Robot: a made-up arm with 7 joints. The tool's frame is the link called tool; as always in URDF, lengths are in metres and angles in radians. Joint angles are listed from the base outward.
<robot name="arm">
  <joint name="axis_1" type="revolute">
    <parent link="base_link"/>
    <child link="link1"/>
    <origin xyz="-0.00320 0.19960 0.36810"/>
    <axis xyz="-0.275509 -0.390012 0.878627"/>
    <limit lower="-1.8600" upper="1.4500"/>
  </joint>
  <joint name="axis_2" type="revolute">
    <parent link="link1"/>
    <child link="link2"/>
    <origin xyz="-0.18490 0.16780 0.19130"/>
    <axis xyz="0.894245 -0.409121 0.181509"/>
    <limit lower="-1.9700" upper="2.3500"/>
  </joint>
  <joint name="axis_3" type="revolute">
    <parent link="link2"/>
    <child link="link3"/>
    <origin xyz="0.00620 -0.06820 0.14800"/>
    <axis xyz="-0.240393 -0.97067 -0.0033"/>
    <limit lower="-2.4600" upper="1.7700"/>
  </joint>
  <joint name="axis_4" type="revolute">
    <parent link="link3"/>
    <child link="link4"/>
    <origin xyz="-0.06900 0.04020 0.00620"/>
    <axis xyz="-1 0 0"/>
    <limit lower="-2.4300" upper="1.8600"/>
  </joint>
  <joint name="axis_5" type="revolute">
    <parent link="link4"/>
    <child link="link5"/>
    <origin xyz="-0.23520 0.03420 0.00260"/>
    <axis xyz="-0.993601 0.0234 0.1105"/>
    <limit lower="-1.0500" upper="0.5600"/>
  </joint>
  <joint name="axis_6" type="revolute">
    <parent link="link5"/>
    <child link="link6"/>
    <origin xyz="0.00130 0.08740 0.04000"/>
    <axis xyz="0 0 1"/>
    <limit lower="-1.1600" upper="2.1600"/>
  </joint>
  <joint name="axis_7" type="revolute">
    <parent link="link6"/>
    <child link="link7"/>
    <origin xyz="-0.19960 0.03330 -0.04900"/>
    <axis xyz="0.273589 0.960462 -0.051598"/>
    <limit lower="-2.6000" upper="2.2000"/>
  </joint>
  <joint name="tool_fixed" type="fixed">
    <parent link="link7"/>
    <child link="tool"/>
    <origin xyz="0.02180 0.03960 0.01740" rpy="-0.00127 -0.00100 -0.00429"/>
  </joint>
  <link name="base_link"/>
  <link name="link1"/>
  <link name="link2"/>
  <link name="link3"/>
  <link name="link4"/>
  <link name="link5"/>
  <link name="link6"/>
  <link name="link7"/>
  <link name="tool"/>
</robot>
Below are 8 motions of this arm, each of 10 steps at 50 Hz.
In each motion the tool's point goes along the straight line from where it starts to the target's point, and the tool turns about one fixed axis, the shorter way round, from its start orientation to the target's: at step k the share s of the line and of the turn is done. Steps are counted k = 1, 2, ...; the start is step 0. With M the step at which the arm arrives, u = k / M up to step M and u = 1 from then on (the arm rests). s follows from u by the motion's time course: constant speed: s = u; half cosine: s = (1 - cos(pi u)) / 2; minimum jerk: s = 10 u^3 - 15 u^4 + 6 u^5.
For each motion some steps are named. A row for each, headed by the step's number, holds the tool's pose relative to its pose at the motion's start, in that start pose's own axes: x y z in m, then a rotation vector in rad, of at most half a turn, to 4 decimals.
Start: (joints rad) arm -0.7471 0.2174 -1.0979 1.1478 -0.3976 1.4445 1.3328
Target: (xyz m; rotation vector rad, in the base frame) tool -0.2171 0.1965 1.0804 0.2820 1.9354 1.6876
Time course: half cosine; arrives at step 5
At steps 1, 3, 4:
1: 0.0000 -0.0008 -0.0010 -0.0037 -0.0005 -0.0005
3: 0.0003 -0.0052 -0.0071 -0.0254 -0.0034 -0.0037
4: 0.0004 -0.0072 -0.0098 -0.0351 -0.0046 -0.0051

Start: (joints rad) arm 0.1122 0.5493 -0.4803 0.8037 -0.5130 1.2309 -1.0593
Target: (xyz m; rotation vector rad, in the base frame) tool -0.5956 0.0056 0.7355 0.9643 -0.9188 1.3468
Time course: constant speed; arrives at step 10
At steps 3, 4, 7, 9, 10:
3: 0.0010 -0.0125 0.0168 0.0551 -0.0005 -0.0038
4: 0.0013 -0.0167 0.0224 0.0734 -0.0006 -0.0051
7: 0.0023 -0.0292 0.0391 0.1285 -0.0011 -0.0089
9: 0.0029 -0.0375 0.0503 0.1652 -0.0014 -0.0115
10: 0.0032 -0.0417 0.0559 0.1835 -0.0015 -0.0128

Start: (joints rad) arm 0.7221 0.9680 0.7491 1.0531 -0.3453 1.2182 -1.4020
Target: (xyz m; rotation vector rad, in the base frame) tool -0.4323 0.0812 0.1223 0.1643 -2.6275 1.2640
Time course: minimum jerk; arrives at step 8
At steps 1, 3, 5, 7, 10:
1: -0.0001 0.0001 0.0003 -0.0007 -0.0004 -0.0003
3: -0.0018 0.0012 0.0058 -0.0116 -0.0062 -0.0057
5: -0.0046 0.0032 0.0154 -0.0305 -0.0163 -0.0149
7: -0.0063 0.0043 0.0208 -0.0415 -0.0221 -0.0202
10: -0.0064 0.0044 0.0212 -0.0421 -0.0225 -0.0206

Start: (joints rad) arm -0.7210 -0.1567 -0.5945 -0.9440 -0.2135 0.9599 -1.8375
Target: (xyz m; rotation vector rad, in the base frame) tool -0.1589 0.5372 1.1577 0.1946 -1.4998 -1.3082
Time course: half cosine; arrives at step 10
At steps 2, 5, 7, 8, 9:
2: -0.0043 0.0015 0.0004 0.0020 0.0016 0.0069
5: -0.0225 0.0080 0.0020 0.0107 0.0086 0.0359
7: -0.0357 0.0128 0.0032 0.0170 0.0137 0.0570
8: -0.0407 0.0145 0.0037 0.0194 0.0156 0.0650
9: -0.0439 0.0157 0.0040 0.0209 0.0168 0.0701

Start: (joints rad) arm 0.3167 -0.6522 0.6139 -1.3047 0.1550 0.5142 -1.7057
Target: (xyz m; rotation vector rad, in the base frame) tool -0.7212 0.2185 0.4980 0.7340 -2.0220 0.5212
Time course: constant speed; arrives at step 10
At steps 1, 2, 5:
1: -0.0001 -0.0005 0.0007 -0.0016 -0.0005 -0.0085
2: -0.0001 -0.0010 0.0013 -0.0033 -0.0010 -0.0171
5: -0.0003 -0.0025 0.0033 -0.0081 -0.0026 -0.0427

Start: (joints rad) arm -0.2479 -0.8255 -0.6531 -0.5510 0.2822 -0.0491 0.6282
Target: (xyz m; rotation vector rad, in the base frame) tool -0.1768 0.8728 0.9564 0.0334 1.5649 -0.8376
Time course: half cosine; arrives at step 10
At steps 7, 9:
7: 0.0235 -0.0230 -0.0482 -0.1133 -0.0088 -0.0650
9: 0.0289 -0.0283 -0.0592 -0.1393 -0.0109 -0.0798

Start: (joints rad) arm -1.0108 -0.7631 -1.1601 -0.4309 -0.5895 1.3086 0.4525
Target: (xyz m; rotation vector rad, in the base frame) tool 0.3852 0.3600 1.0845 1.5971 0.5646 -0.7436
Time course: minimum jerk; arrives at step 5
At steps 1, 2, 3, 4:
1: -0.0004 -0.0007 -0.0006 -0.0006 -0.0018 0.0022
2: -0.0021 -0.0037 -0.0031 -0.0033 -0.0100 0.0118
3: -0.0046 -0.0079 -0.0066 -0.0071 -0.0215 0.0254
4: -0.0063 -0.0109 -0.0092 -0.0098 -0.0296 0.0351

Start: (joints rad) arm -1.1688 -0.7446 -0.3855 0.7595 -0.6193 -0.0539 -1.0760
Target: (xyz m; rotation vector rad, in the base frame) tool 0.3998 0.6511 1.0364 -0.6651 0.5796 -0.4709
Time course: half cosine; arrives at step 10
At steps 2, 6, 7, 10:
2: 0.0024 -0.0024 0.0018 0.0015 -0.0011 0.0045
6: 0.0167 -0.0163 0.0124 0.0102 -0.0077 0.0310
7: 0.0203 -0.0198 0.0150 0.0124 -0.0093 0.0376
10: 0.0256 -0.0250 0.0189 0.0156 -0.0117 0.0474

